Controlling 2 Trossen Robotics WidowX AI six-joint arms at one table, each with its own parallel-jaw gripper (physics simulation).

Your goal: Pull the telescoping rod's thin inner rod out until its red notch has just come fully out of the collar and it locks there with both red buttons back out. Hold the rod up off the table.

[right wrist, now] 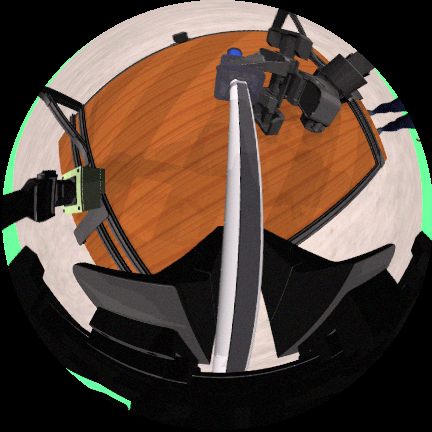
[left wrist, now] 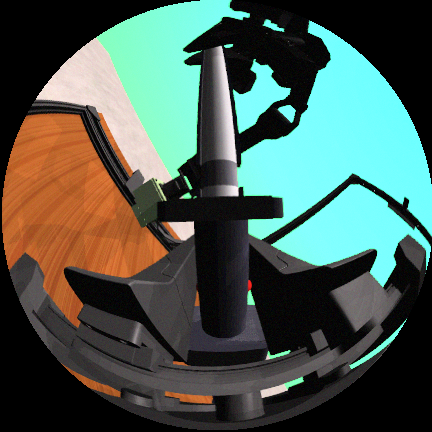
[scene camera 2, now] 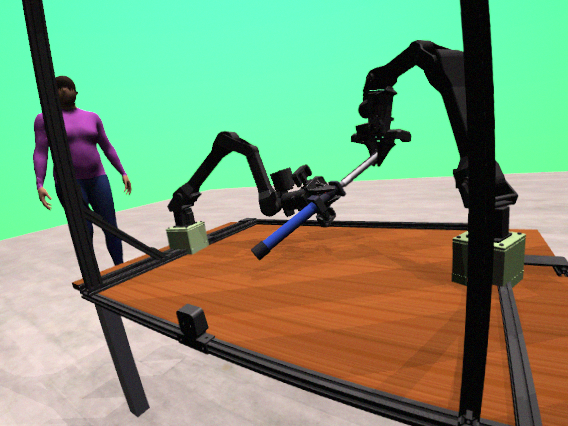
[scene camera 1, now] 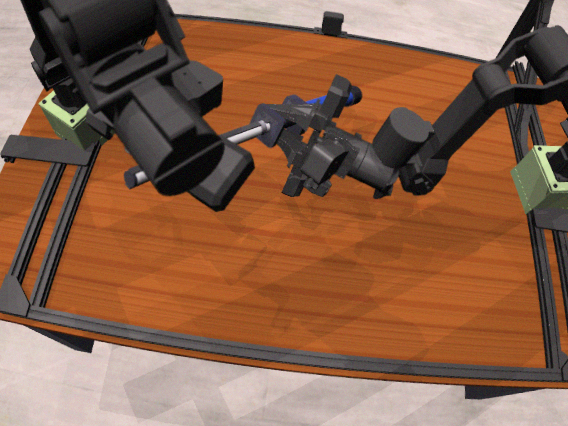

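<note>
The telescoping rod is held tilted above the table. Its blue outer tube [scene camera 2: 290,227] [right wrist: 234,52] slopes down to a black end. My left gripper [scene camera 2: 325,195] [left wrist: 219,239] is shut on the dark flanged collar [left wrist: 221,300] [scene camera 1: 270,126]. A red button [left wrist: 249,285] shows at the collar's right side in the left wrist view, and a faint sliver of red shows opposite. My right gripper [scene camera 2: 377,156] [right wrist: 236,232] is shut on the silver inner rod [scene camera 2: 359,171] [left wrist: 216,125] [scene camera 1: 247,133] [right wrist: 231,175]. A darker grey band crosses the rod near the collar. No red notch shows on its exposed part.
The wooden table [scene camera 1: 300,300] [scene camera 2: 350,300] lies below the rod. A small black box [scene camera 1: 332,23] [scene camera 2: 192,320] stands on the table's edge rail. A tall black post [scene camera 2: 478,200] rises in front of the right arm. A person [scene camera 2: 87,145] stands beyond the table.
</note>
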